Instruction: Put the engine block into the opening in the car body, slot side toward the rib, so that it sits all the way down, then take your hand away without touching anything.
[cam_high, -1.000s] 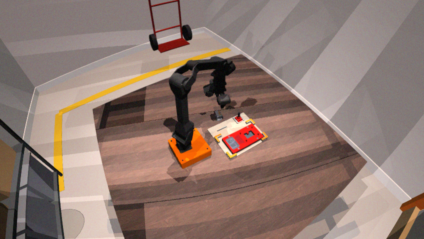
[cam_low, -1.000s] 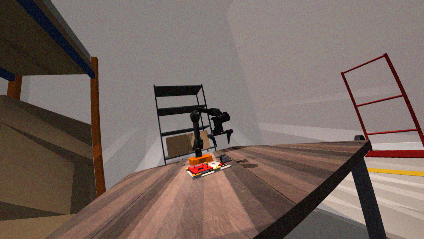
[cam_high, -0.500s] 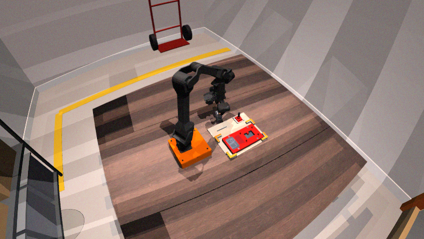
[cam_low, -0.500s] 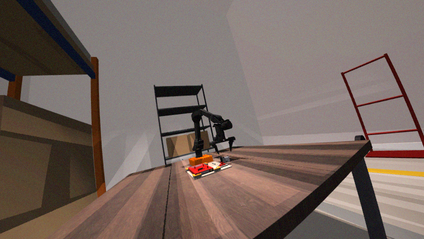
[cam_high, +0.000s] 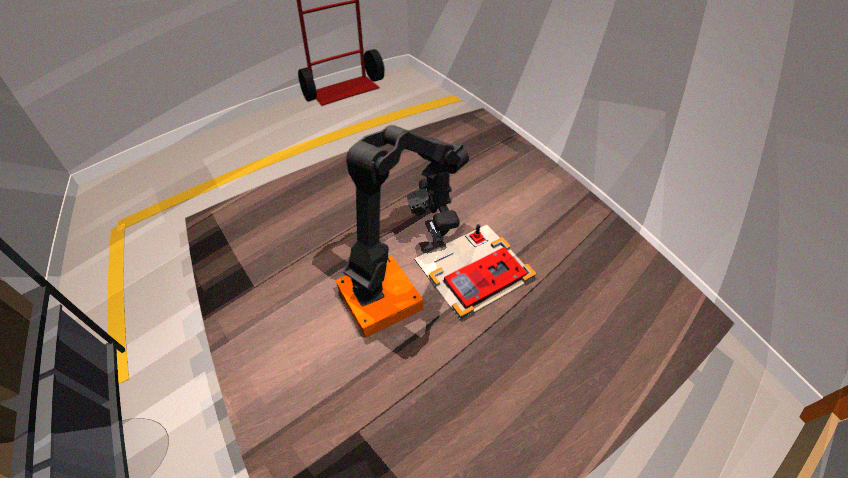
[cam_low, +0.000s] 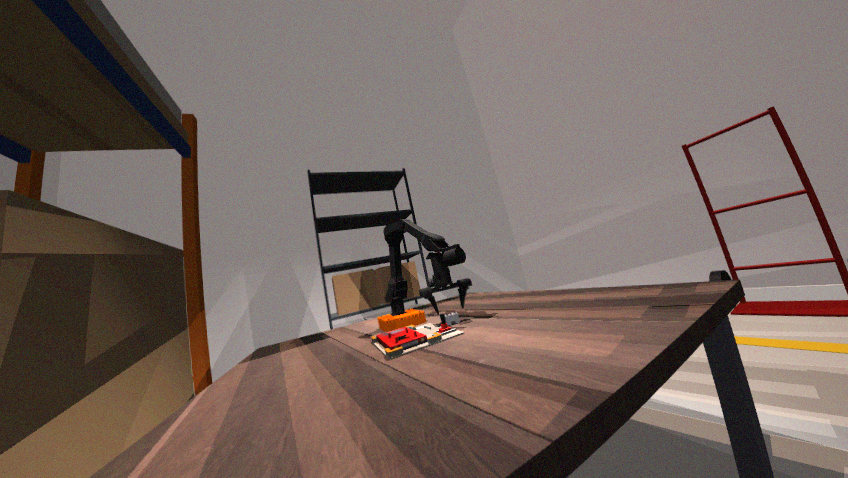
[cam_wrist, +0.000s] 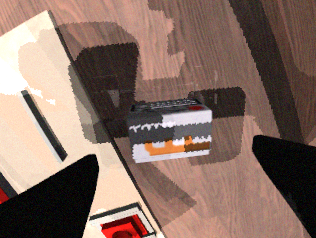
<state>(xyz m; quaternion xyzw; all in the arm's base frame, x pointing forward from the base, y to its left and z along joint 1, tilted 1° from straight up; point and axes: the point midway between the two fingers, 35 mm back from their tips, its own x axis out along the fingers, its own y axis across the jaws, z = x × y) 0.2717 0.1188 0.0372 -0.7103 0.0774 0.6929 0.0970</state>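
Right now the engine block is 30 mm below my gripper tip.
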